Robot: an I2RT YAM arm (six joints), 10 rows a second.
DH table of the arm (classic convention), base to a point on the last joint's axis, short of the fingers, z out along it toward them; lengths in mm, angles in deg. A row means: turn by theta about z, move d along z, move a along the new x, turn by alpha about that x. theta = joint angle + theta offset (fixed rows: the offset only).
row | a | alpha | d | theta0
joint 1 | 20 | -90 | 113.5 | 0
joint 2 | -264 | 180 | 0 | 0
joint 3 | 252.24 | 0 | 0 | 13.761
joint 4 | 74 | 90 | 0 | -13.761
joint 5 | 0 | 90 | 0 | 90
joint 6 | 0 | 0 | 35.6 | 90
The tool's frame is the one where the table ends.
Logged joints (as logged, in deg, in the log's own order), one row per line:
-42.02, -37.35, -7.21, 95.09, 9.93, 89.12
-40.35, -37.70, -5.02, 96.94, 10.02, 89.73
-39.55, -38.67, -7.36, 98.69, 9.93, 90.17
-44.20, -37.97, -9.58, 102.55, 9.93, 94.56
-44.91, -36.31, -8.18, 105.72, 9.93, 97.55
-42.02, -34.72, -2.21, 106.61, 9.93, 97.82
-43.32, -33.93, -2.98, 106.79, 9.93, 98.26
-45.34, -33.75, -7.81, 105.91, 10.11, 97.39
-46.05, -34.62, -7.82, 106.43, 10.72, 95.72
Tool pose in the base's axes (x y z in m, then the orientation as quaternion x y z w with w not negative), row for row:
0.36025, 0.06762, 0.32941, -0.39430, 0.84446, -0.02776, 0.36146
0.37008, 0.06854, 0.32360, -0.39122, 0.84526, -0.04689, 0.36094
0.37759, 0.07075, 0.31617, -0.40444, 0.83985, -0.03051, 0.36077
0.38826, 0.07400, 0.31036, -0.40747, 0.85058, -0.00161, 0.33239
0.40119, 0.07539, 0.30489, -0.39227, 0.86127, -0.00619, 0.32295
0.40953, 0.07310, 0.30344, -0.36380, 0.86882, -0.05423, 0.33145
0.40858, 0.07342, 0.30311, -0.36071, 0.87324, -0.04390, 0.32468
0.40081, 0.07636, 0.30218, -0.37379, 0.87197, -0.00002, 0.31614
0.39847, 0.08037, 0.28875, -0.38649, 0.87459, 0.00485, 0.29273
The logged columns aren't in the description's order. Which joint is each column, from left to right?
Columns, left to right: joint 4, joint 6, joint 5, joint 2, joint 1, joint 3.
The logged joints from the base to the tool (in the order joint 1, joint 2, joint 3, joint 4, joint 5, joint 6), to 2 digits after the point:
9.93, 95.09, 89.12, -42.02, -7.21, -37.35
10.02, 96.94, 89.73, -40.35, -5.02, -37.70
9.93, 98.69, 90.17, -39.55, -7.36, -38.67
9.93, 102.55, 94.56, -44.20, -9.58, -37.97
9.93, 105.72, 97.55, -44.91, -8.18, -36.31
9.93, 106.61, 97.82, -42.02, -2.21, -34.72
9.93, 106.79, 98.26, -43.32, -2.98, -33.93
10.11, 105.91, 97.39, -45.34, -7.81, -33.75
10.72, 106.43, 95.72, -46.05, -7.82, -34.62

